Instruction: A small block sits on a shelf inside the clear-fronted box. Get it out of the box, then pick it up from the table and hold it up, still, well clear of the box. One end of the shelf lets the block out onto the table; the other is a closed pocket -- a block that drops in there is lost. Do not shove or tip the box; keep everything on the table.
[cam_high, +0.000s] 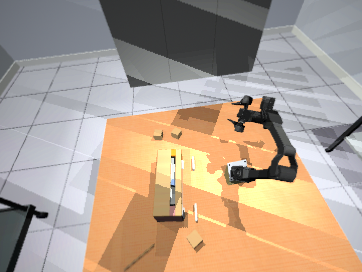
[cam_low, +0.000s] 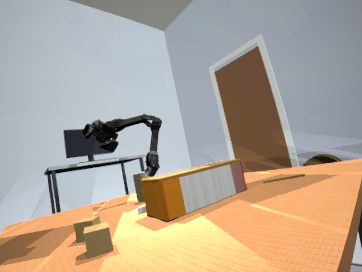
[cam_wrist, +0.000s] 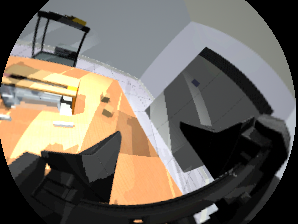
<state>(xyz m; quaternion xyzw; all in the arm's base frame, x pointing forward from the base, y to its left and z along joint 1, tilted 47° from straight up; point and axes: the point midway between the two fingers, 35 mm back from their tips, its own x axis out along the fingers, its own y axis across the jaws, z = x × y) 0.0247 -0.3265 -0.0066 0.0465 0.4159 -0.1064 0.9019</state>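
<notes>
My gripper tip is now 330 mm short of the long wooden box, 270 mm to the right of it and 270 mm above it. From my gripper tip the other things lie so: tan cube (260 mm ahead, 560 mm to the left, 300 mm below).
</notes>
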